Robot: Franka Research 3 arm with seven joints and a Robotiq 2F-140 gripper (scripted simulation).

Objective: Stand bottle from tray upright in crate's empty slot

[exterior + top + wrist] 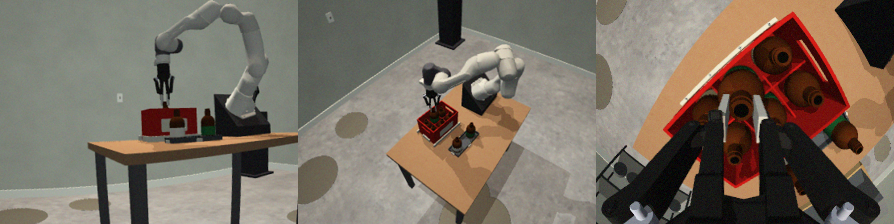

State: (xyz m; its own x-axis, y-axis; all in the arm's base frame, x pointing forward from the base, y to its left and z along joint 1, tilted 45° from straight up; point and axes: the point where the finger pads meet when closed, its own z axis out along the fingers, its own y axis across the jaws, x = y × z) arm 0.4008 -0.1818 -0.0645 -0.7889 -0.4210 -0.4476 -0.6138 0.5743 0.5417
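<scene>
Right now the red crate is 15 cm below my hand, 4 cm to the left of it and 1 cm ahead of it. Also, from my hand: grey tray 29 cm to the left, 22 cm below.
</scene>
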